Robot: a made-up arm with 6 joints.
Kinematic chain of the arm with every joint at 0, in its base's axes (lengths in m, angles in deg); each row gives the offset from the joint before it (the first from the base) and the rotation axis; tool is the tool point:
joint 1: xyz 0 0 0.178 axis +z
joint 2: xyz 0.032 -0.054 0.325 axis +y
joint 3: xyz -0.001 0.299 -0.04 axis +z
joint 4: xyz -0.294 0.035 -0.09 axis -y
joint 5: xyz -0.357 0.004 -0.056 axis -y
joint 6: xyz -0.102 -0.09 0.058 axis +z
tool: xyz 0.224 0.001 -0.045
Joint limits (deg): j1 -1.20..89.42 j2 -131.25..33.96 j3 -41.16..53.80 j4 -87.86..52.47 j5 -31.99..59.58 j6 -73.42..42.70
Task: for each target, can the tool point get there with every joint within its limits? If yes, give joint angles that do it. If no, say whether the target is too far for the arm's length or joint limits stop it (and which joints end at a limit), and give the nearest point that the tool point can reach.
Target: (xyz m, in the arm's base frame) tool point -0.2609 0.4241 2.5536
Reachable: no: too far | nearest point -0.3000 0.3203 0.9946 | short by 1.563 m
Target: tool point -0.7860 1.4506 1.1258
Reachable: no: too far | nearest point -0.3849 0.7104 0.6741 | short by 0.955 m
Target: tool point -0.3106 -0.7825 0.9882
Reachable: no: joint limits stop it (at a limit: joint 1, joint 2, joint 6) | nearest point -0.2963 -0.6233 0.8508 | short by 0.211 m
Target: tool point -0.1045 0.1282 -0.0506
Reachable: yes | joints 40.43 -77.68 -3.45 -22.23 -6.77 -16.15
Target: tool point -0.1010 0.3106 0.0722
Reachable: yes | joints 32.23 -107.59 -11.75 -76.57 -18.97 8.66
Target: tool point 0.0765 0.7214 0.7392
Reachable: no: joint limits stop it (at a limit: joint 2, joint 3, joint 4, joint 5) | nearest point 0.0805 0.7595 0.5876 | short by 0.156 m
